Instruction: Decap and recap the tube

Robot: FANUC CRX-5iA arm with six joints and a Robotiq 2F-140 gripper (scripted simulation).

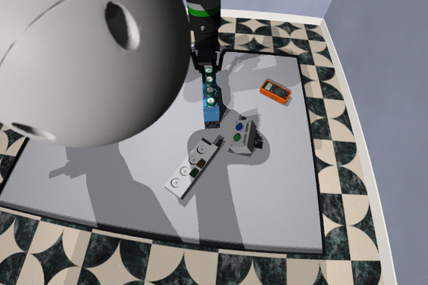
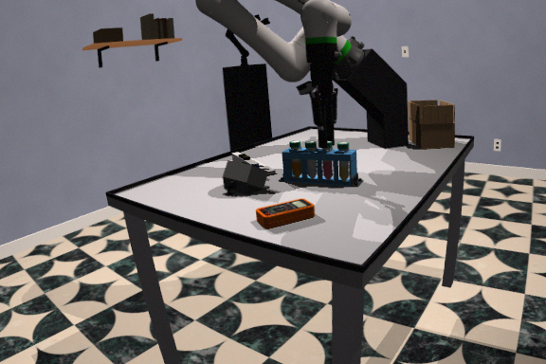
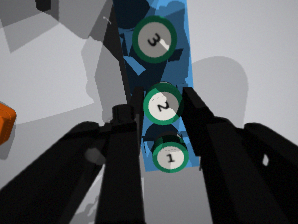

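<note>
The cap is 3 cm below my hand. Also, from my hand: green ready key 24 cm to the right, 9 cm ahead, 8 cm below; then blue cycle key 19 cm to the right, 10 cm ahead, 8 cm below; then key housing 22 cm to the right, 11 cm ahead, 9 cm below.
</note>
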